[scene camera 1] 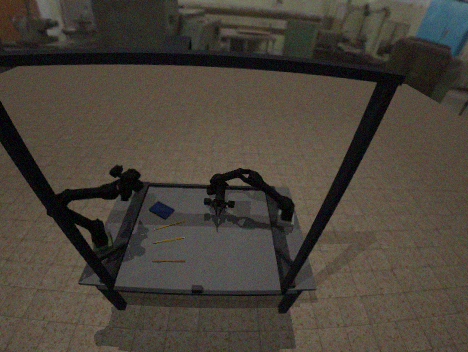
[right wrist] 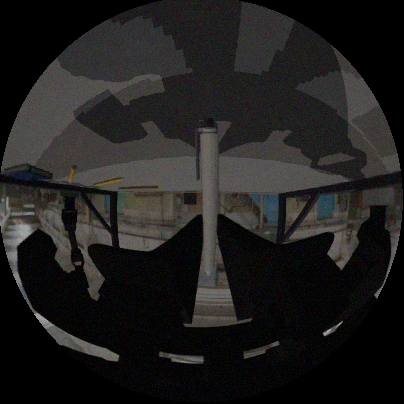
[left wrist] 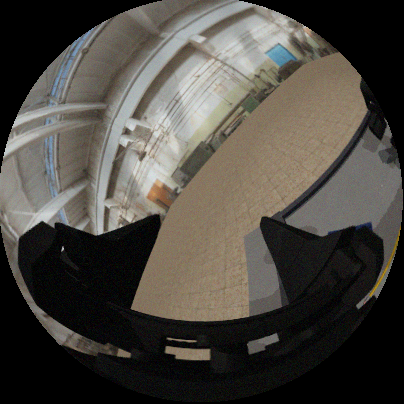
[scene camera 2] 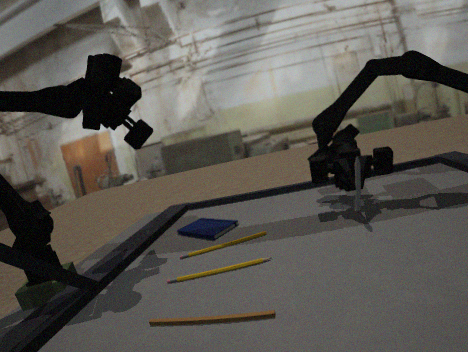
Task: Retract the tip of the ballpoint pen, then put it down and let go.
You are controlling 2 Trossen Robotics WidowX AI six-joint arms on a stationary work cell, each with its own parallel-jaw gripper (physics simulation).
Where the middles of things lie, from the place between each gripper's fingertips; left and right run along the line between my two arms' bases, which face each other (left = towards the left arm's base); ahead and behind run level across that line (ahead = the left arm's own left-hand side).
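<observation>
Measured from my left hand, the blue notebook (scene camera 2: pixel 205 228) is 140 mm to the right, 30 mm behind and 320 mm below. The ballpoint pen (right wrist: pixel 208 138) is 480 mm to the right of my left hand and 180 mm behind it, and also 260 mm below it. As for the orange pencil (scene camera 2: pixel 271 313), I see it 400 mm behind that same left hand, 180 mm to the right of it and 320 mm below it.
My right gripper is now right at the ballpoint pen. Counting from my right hand, I find the blue notebook 340 mm to the left, 150 mm ahead and 60 mm below, while the orange pencil is 300 mm to the left, 210 mm behind and 60 mm below. Going by its middle, the orange pencil is nearer to my right gripper than to my left hand.
</observation>
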